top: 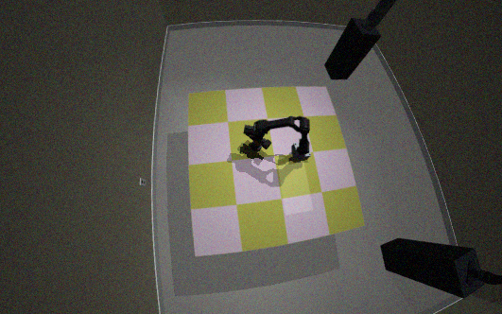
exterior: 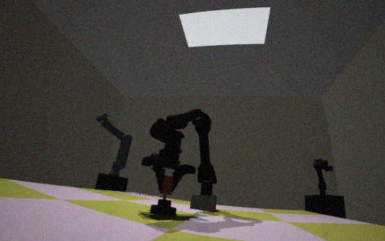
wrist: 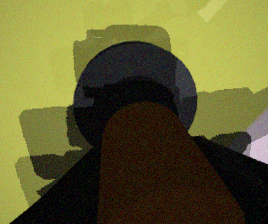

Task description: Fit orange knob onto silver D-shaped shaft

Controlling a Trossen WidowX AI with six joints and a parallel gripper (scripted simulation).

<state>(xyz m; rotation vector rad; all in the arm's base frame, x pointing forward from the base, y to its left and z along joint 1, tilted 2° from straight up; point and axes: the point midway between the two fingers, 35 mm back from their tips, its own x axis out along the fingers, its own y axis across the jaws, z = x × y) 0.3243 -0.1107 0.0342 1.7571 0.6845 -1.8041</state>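
The orange knob is 30 mm above my gripper tip. Round my gripper tip: round dark pedestal (40 mm below).
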